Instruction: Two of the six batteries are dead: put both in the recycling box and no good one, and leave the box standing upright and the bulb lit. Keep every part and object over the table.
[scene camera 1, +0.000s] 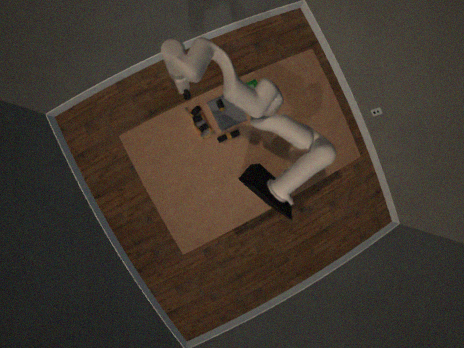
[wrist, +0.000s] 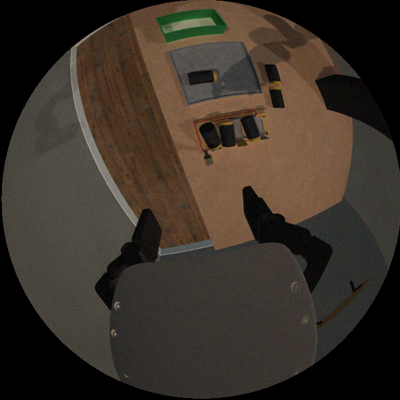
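Seen in the pictures: gripper, between the fingertips: (scene camera 1: 183, 89); arm's base, origin of its link: (scene camera 1: 276, 191).
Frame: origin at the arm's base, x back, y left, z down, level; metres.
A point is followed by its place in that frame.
The green recycling box (wrist: 172, 36) (scene camera 1: 254, 82) @(x -0.550, y -0.312, z 0.251 m) stands upright beyond the grey tray; no battery shows in it. One black battery with a yellow end (wrist: 201, 77) (scene camera 1: 220, 105) @(x -0.537, y -0.055, z 0.253 m) lies on the grey tray. Three batteries (wrist: 210, 135) (wrist: 227, 134) (wrist: 250, 128) sit at the circuit holder with red wire, the first one tilted. Two batteries (wrist: 272, 73) (wrist: 276, 98) lie end to end on the mat right of the tray. I cannot make out a lit bulb. My gripper (wrist: 198, 210) is open and empty, above the table's edge, short of the holder.
The grey tray (wrist: 235, 55) (scene camera 1: 234, 118) @(x -0.432, y -0.090, z 0.285 m) lies between the green box and the holder. A small dark part (wrist: 208, 158) is at the holder's near left corner. The tan mat (scene camera 1: 165, 175) @(x -0.375, y 0.451, z 0.288 m) lies on the wooden surface (scene camera 1: 175, 295). The black arm base (scene camera 1: 257, 177) @(x -0.110, y 0.046, z -0.025 m) stands on the right.
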